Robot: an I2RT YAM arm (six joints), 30 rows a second.
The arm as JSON. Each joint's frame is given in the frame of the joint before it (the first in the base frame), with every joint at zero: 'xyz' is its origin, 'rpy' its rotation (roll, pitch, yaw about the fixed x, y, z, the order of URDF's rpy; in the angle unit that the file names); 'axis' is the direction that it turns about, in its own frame. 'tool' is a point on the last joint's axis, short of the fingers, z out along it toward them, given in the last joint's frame.
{
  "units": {
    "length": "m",
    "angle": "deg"
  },
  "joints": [
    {
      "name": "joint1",
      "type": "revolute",
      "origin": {
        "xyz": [
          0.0,
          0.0,
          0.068
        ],
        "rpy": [
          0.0,
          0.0,
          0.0
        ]
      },
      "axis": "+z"
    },
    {
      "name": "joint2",
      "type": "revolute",
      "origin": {
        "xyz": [
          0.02,
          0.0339,
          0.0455
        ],
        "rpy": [
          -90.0,
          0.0,
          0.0
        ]
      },
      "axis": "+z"
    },
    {
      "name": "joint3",
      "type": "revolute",
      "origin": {
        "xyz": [
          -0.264,
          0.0,
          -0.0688
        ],
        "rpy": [
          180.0,
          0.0,
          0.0
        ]
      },
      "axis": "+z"
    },
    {
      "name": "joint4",
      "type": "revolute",
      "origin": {
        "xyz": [
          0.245,
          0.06,
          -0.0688
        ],
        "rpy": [
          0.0,
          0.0,
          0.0
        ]
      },
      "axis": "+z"
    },
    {
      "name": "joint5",
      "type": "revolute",
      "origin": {
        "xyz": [
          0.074,
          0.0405,
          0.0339
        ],
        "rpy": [
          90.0,
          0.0,
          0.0
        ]
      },
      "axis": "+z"
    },
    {
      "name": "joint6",
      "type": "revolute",
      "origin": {
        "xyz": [
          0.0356,
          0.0,
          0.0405
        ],
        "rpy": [
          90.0,
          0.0,
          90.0
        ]
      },
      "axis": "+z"
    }
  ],
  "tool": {
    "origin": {
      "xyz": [
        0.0,
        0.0,
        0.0
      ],
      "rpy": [
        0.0,
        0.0,
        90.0
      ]
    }
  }
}
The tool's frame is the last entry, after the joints.
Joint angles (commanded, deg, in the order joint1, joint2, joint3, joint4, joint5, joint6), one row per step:
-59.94 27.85 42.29 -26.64 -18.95 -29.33
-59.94 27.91 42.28 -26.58 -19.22 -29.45
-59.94 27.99 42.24 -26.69 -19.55 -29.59
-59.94 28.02 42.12 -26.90 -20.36 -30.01
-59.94 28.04 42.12 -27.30 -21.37 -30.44
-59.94 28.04 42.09 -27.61 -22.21 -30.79
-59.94 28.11 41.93 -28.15 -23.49 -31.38
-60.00 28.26 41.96 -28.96 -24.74 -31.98
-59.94 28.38 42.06 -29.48 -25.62 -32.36
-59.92 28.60 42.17 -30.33 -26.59 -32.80
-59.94 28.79 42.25 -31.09 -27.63 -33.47
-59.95 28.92 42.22 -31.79 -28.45 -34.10
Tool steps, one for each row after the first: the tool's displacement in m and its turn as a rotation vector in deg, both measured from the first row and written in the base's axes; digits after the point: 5 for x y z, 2 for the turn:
0.00025 -0.00011 -0.00003 -0.05 0.03 0.29
0.00054 -0.00024 -0.00058 0.08 0.17 0.64
0.00098 -0.00005 -0.00166 0.16 0.46 1.52
0.00134 0.00051 -0.00238 0.31 0.74 2.59
0.00162 0.00099 -0.00307 0.43 0.95 3.48
0.00224 0.00138 -0.00500 0.79 1.40 4.86
0.00267 0.00181 -0.00645 1.28 1.92 6.15
0.00310 0.00230 -0.00694 1.56 2.18 7.15
0.00358 0.00263 -0.00811 2.18 2.64 8.22
0.00399 0.00299 -0.00922 2.55 3.14 9.36
0.00430 0.00330 -0.01075 2.91 3.66 10.31

